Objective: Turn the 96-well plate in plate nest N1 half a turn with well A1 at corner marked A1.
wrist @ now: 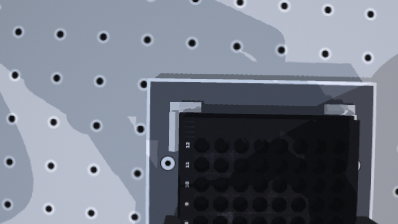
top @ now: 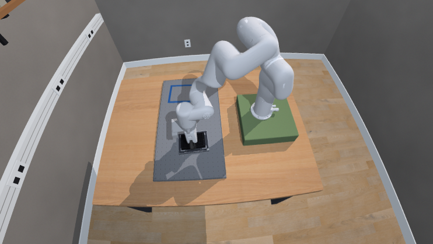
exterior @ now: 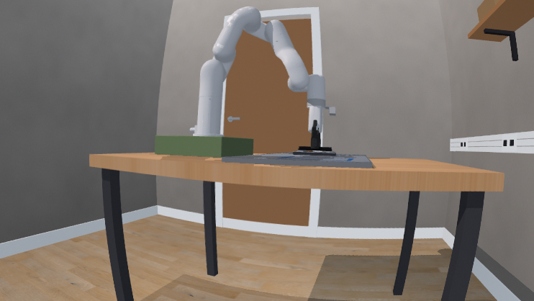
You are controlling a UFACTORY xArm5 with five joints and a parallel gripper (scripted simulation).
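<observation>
My hand is 10 mm above the black 96-well plate. Also, from my hand: plate nest N1 (30 mm below).
</observation>
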